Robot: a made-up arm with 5 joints. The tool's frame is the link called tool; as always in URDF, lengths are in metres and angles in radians.
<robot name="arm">
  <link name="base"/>
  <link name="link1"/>
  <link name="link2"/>
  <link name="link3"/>
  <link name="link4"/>
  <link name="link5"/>
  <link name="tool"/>
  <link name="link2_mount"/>
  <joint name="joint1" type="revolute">
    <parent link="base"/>
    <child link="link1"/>
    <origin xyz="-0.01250 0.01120 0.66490" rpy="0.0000 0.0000 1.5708"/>
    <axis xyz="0 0 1"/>
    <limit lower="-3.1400" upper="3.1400"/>
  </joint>
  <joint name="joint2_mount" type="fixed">
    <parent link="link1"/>
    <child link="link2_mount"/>
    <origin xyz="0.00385 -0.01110 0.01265" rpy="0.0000 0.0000 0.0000"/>
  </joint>
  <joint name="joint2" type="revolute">
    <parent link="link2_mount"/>
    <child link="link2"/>
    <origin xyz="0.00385 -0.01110 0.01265" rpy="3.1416 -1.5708 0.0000"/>
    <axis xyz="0 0 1"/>
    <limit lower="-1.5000" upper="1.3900"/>
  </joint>
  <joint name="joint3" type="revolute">
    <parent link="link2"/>
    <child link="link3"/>
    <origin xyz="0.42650 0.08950 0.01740" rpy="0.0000 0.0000 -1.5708"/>
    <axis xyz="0 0 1"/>
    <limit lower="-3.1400" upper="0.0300"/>
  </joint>
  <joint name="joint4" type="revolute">
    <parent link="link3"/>
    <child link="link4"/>
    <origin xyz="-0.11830 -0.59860 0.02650" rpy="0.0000 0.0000 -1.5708"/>
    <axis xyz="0 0 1"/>
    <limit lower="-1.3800" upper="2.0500"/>
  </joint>
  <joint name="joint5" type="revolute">
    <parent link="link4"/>
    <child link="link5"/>
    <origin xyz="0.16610 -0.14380 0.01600" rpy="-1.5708 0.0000 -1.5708"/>
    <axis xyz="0 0 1"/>
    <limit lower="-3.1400" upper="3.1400"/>
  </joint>
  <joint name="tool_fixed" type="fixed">
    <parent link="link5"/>
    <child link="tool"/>
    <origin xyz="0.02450 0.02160 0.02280" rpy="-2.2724 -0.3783 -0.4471"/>
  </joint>
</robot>
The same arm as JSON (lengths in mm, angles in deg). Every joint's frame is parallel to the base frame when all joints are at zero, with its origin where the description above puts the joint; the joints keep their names.
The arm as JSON. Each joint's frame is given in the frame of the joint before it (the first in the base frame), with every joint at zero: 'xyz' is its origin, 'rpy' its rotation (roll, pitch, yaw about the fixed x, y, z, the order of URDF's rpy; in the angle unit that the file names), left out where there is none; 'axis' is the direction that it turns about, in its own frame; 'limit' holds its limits. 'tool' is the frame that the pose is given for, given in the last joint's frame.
{
  "units": {
    "length": "mm",
    "angle": "deg"
  },
  "joints": [
    {
      "name": "joint1",
      "type": "revolute",
      "origin": {
        "xyz": [
          -12.5,
          11.2,
          664.9
        ]
      },
      "axis": [
        0.0,
        0.0,
        1.0
      ],
      "limit": {
        "lower": -179.91,
        "upper": 179.91
      }
    },
    {
      "name": "joint2",
      "type": "revolute",
      "origin": {
        "xyz": [
          22.2,
          7.7,
          25.3
        ]
      },
      "axis": [
        0.0,
        1.0,
        0.0
      ],
      "limit": {
        "lower": -85.94,
        "upper": 79.64
      }
    },
    {
      "name": "joint3",
      "type": "revolute",
      "origin": {
        "xyz": [
          89.5,
          17.4,
          426.5
        ]
      },
      "axis": [
        0.0,
        1.0,
        0.0
      ],
      "limit": {
        "lower": -179.91,
        "upper": 1.72
      }
    },
    {
      "name": "joint4",
      "type": "revolute",
      "origin": {
        "xyz": [
          118.3,
          26.5,
          -598.6
        ]
      },
      "axis": [
        0.0,
        1.0,
        0.0
      ],
      "limit": {
        "lower": -79.07,
        "upper": 117.46
      }
    },
    {
      "name": "joint5",
      "type": "revolute",
      "origin": {
        "xyz": [
          143.8,
          16.0,
          -166.1
        ]
      },
      "axis": [
        0.0,
        0.0,
        -1.0
      ],
      "limit": {
        "lower": -179.91,
        "upper": 179.91
      }
    }
  ],
  "tool": {
    "origin": {
      "xyz": [
        24.5,
        -21.6,
        -22.8
      ],
      "rpy": [
        49.8,
        21.67,
        25.62
      ]
    }
  }
}

